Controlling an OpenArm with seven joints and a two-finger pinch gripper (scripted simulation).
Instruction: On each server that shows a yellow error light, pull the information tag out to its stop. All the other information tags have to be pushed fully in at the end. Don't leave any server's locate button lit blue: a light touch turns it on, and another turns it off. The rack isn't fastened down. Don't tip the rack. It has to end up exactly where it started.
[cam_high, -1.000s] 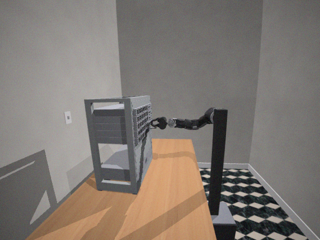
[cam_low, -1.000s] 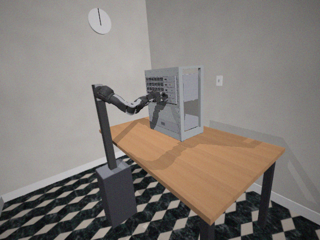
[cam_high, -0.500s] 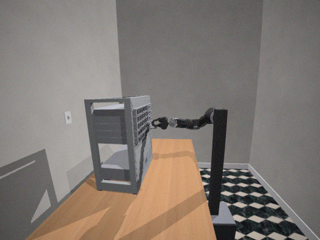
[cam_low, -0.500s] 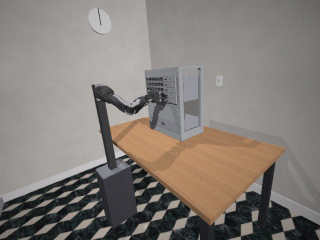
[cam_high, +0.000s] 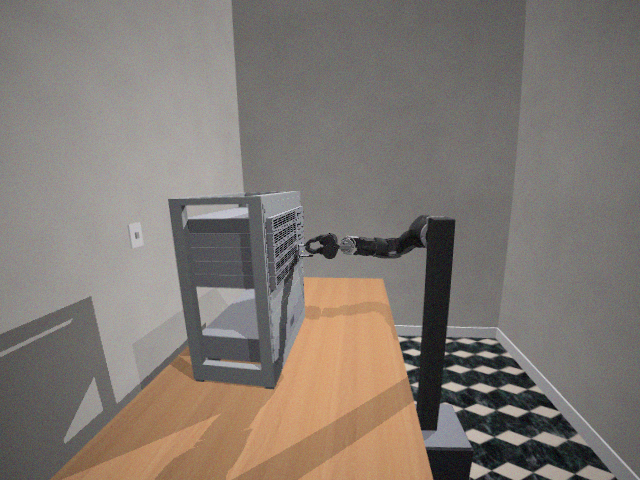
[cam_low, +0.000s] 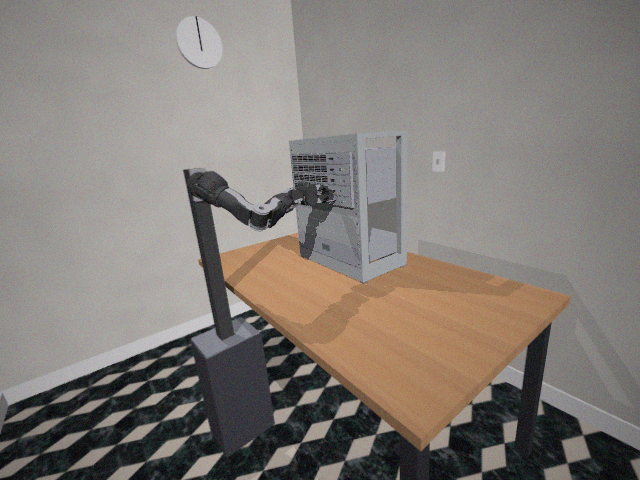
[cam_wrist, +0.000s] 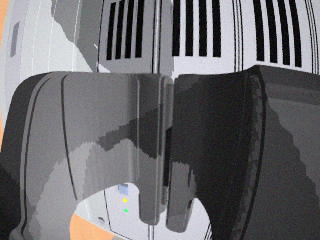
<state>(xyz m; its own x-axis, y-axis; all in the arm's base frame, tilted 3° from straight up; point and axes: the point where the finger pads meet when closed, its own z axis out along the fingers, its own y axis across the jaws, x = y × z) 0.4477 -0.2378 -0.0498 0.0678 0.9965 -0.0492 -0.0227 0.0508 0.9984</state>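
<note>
The information tag is 70 mm ahead of my hand and 90 mm above it.
</note>
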